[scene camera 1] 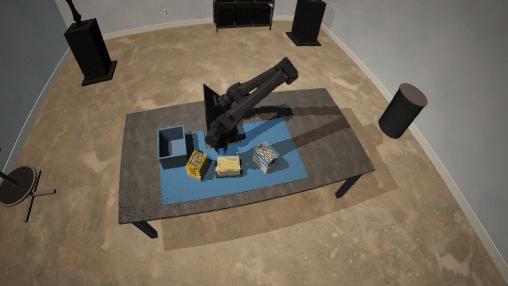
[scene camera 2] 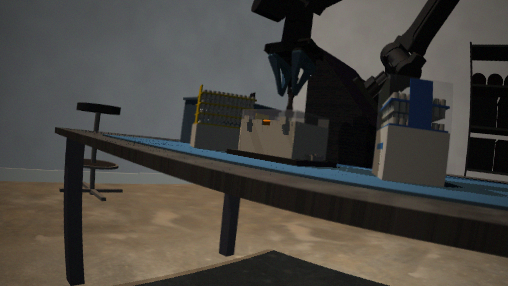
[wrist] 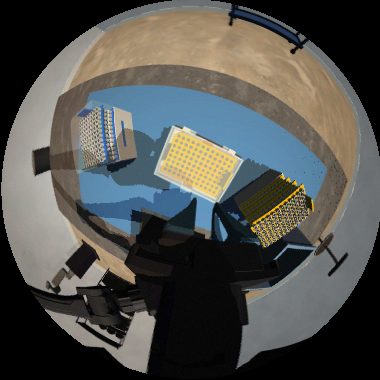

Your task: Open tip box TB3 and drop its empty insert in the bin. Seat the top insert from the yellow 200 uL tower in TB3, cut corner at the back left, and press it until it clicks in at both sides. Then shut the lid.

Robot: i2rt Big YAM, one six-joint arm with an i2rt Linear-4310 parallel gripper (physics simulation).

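Observation:
Tip box TB3 (scene camera 1: 229,166) (scene camera 2: 284,135) (wrist: 198,163) stands mid-mat, a grey box with a clear lid lying flat on top. A yellow insert shows through the lid. The yellow 200 uL tower (scene camera 1: 196,164) (scene camera 2: 223,110) (wrist: 276,210) stands to its left, and the blue bin (scene camera 1: 172,142) stands beyond that. My gripper (scene camera 2: 289,93) (wrist: 204,202) hangs a little above the box's back edge. Its fingers are drawn close together with nothing between them. In scene camera 1 the arm hides the fingers.
A blue-banded tip tower (scene camera 1: 265,156) (scene camera 2: 413,106) (wrist: 102,136) stands right of TB3 on the blue mat (scene camera 1: 231,186). A black wedge panel (scene camera 1: 211,106) stands behind the box. A stool (scene camera 1: 17,184) (scene camera 2: 97,108), a dark cylinder (scene camera 1: 402,110) and a shelf unit (scene camera 1: 215,14) stand off the table.

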